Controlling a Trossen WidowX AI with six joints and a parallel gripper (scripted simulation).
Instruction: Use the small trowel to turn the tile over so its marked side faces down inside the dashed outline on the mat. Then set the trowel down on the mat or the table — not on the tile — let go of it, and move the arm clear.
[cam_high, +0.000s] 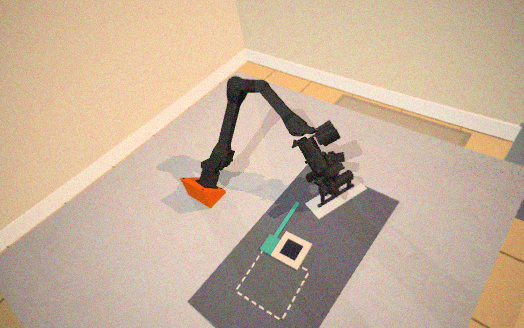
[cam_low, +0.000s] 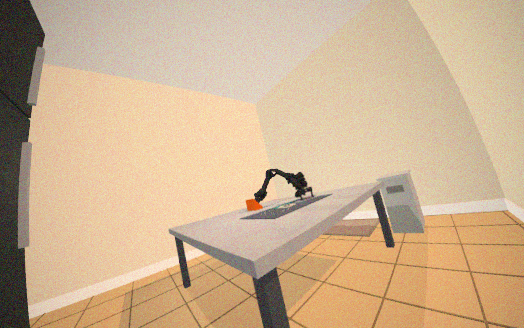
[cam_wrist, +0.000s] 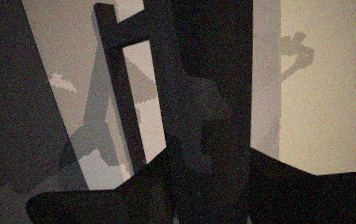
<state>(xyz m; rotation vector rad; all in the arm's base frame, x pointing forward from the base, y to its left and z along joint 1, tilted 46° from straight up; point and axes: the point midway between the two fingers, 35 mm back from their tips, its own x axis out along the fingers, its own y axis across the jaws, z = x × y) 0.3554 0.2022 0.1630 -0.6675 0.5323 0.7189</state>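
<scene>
The tan tile lies 220 mm to the right of my gripper tip and 40 mm below it. Also, from my gripper tip: dark mat (200 mm to the right, 70 mm below, 20 mm ahead); then teal trowel (200 mm to the right, 70 mm behind, 40 mm below).
</scene>
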